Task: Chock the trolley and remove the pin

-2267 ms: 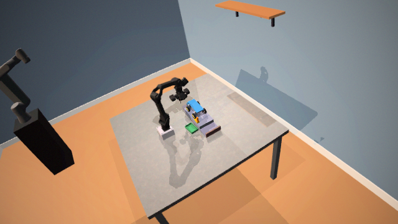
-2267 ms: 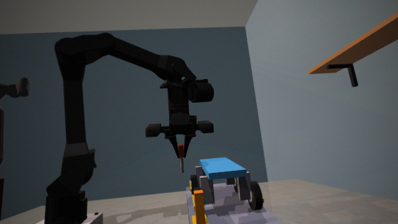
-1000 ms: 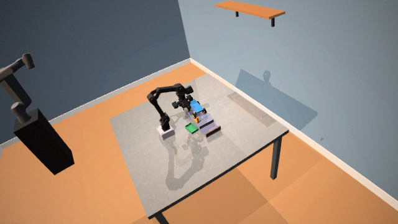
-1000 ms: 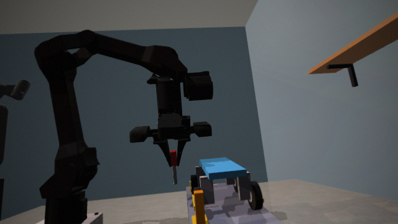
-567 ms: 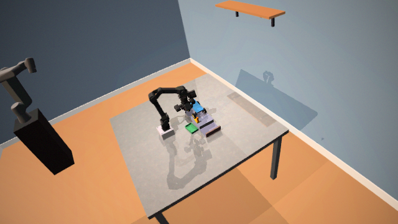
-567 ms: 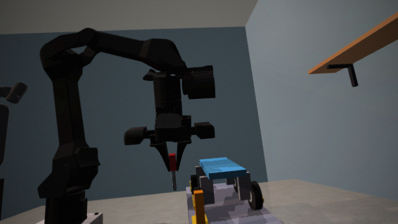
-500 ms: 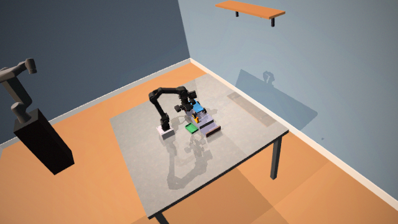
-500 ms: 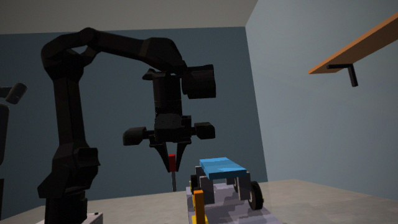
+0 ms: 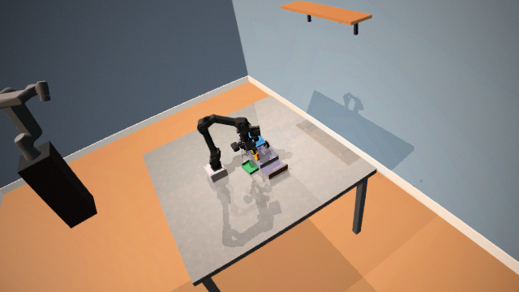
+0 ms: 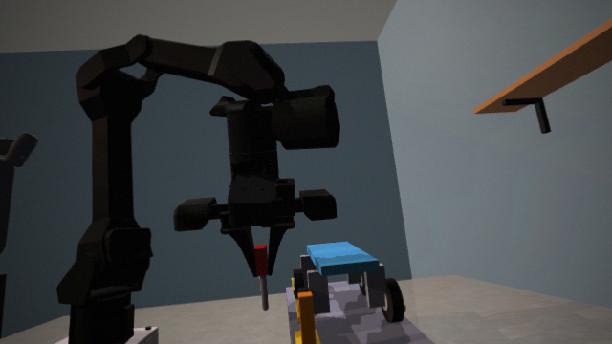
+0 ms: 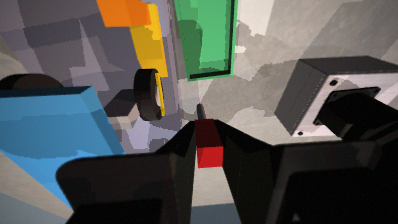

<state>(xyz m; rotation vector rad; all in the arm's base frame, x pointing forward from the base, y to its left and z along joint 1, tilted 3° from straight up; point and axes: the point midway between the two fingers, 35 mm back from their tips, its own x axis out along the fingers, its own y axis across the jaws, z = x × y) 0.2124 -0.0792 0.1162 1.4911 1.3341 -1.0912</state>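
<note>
The yellow chock lies 60 mm below my gripper tip, 50 mm to the right of it and 40 mm ahead of it. From my gripper tip the other things lie so: red-headed stop pin (right at my gripper tip); then grey ramp (110 mm ahead, 90 mm below, 40 mm to the left); then blue-topped trolley (110 mm ahead, 50 mm to the left, 30 mm below).
</note>
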